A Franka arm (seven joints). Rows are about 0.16 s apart.
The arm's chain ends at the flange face. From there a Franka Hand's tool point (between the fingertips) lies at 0.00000 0.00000 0.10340 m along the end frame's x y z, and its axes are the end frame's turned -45 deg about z.
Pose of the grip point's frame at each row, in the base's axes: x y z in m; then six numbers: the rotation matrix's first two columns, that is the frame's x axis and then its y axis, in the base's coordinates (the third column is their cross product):
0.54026, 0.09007, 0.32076, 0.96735, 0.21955, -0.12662, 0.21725, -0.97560, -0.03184
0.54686, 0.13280, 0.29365, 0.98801, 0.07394, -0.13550, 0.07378, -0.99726, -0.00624
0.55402, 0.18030, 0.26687, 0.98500, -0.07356, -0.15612, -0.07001, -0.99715, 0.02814
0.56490, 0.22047, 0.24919, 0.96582, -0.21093, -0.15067, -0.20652, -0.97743, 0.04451
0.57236, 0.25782, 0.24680, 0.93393, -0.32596, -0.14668, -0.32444, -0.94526, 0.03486
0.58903, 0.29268, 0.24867, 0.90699, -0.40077, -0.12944, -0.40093, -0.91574, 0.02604
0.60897, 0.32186, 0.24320, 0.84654, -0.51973, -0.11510, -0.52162, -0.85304, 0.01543
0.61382, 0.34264, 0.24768, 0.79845, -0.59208, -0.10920, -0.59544, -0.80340, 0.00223
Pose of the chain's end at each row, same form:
0.55376, 0.08973, 0.42328, 0.83764, -0.53461, -0.11205, -0.53040, -0.84510, 0.06702
0.56088, 0.13320, 0.39609, 0.75080, -0.65289, -0.10023, -0.64646, -0.75745, 0.09140
0.57033, 0.18204, 0.36896, 0.64700, -0.75711, -0.09050, -0.74600, -0.65308, 0.13029
0.58110, 0.22170, 0.35131, 0.53691, -0.84030, -0.07507, -0.82897, -0.54200, 0.13801
0.58787, 0.25627, 0.34902, 0.43097, -0.89889, -0.07907, -0.88980, -0.43791, 0.12837
0.60237, 0.28976, 0.35117, 0.35784, -0.93091, -0.07311, -0.92484, -0.36414, 0.10994
0.61995, 0.31700, 0.34590, 0.22975, -0.97069, -0.07048, -0.96744, -0.23569, 0.09230
0.62303, 0.33610, 0.35046, 0.14355, -0.98675, -0.07564, -0.98563, -0.14943, 0.07879

